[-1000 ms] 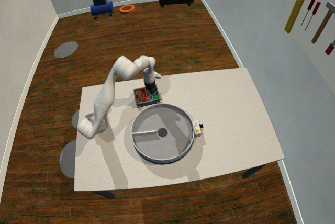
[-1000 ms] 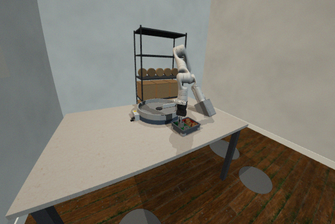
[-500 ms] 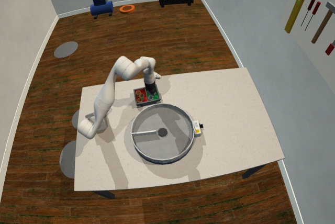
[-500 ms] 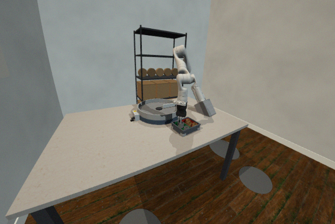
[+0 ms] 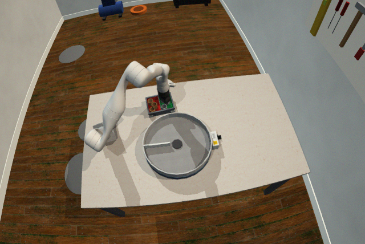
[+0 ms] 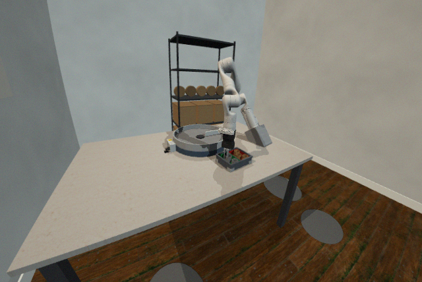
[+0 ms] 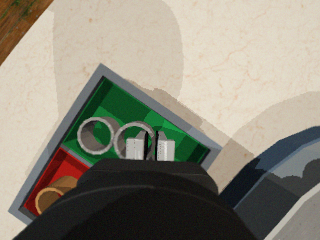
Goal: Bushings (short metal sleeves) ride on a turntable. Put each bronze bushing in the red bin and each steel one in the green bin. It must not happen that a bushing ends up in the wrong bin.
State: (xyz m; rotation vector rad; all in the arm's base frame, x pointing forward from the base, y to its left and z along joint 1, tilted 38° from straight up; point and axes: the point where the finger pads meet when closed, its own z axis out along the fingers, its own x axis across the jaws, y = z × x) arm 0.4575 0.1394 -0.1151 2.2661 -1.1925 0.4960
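Now: the bin 60 mm behind my hand, 30 mm below it and 10 mm to the left of it. Round my hand: grey turntable: 330 mm to the right, 10 mm below, 10 mm behind.
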